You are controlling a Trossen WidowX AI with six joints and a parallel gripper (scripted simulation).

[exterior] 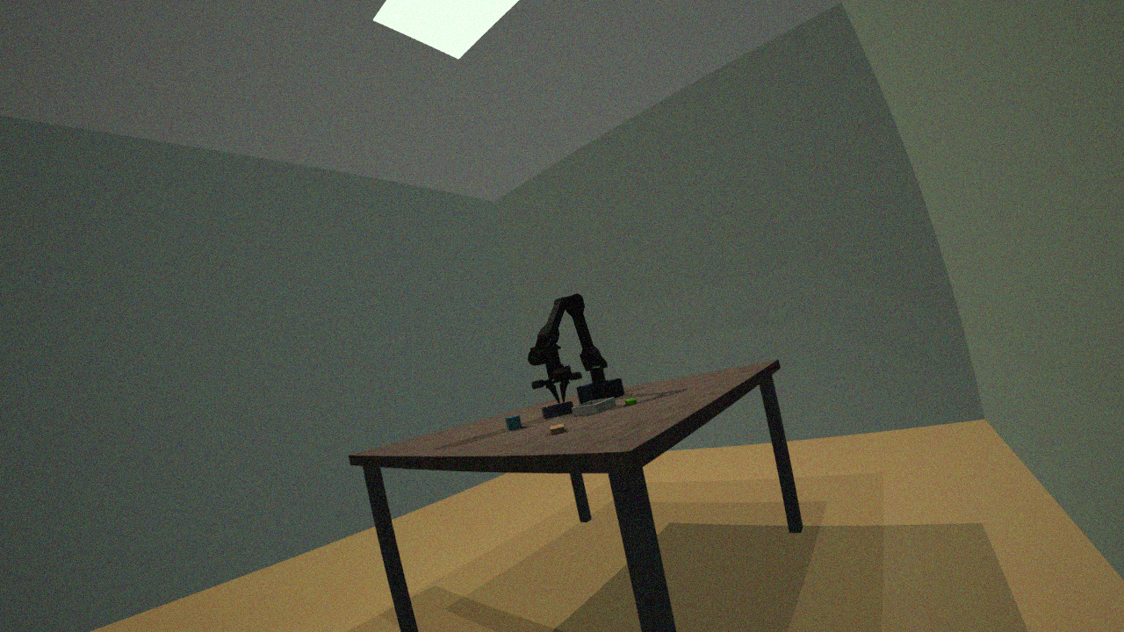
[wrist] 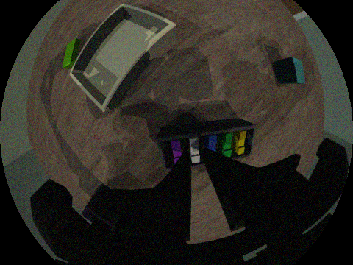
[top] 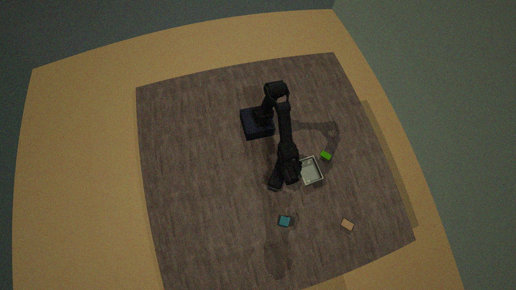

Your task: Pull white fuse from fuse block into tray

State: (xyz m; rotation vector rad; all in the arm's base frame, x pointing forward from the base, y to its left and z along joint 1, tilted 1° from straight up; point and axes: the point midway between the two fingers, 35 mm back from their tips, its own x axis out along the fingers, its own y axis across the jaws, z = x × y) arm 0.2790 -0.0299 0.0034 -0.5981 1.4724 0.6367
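Now: gripper tip 20 mm above the white fuse. From my gripper tip the other things lie so: purple fuse 10 mm behind, 10 mm to the left, 20 mm below; green fuse 30 mm ahead, 30 mm to the right, 20 mm below; blue fuse 10 mm ahead, 10 mm to the right, 20 mm below.
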